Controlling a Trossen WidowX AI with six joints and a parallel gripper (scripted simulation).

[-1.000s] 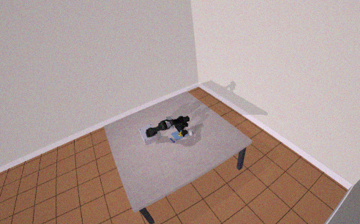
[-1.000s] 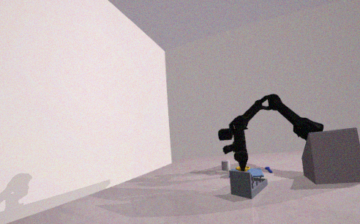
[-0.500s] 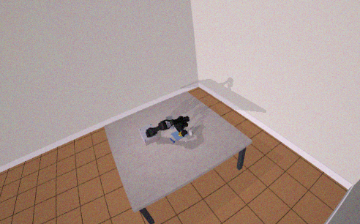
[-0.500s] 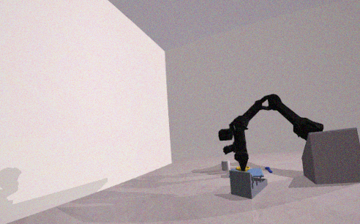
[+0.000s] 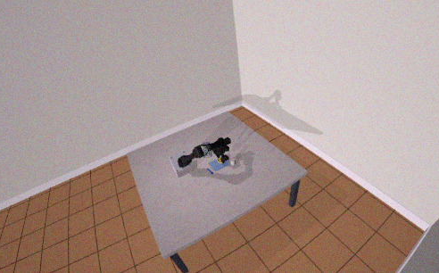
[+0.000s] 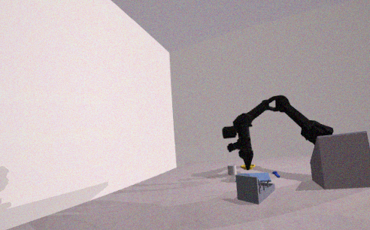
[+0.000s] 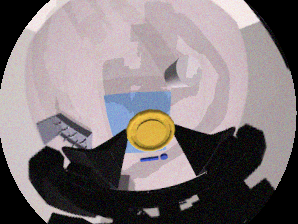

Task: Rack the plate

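Now: gripper tip 2 cm past the light blue mat, 2 cm to the right of it and 4 cm above it. From my gripper tip the other things lie so: yellow plate (1 cm above); then white cup (9 cm ahead, 5 cm to the right, 2 cm below); then dish rack (6 cm behind, 22 cm to the left, 2 cm below).
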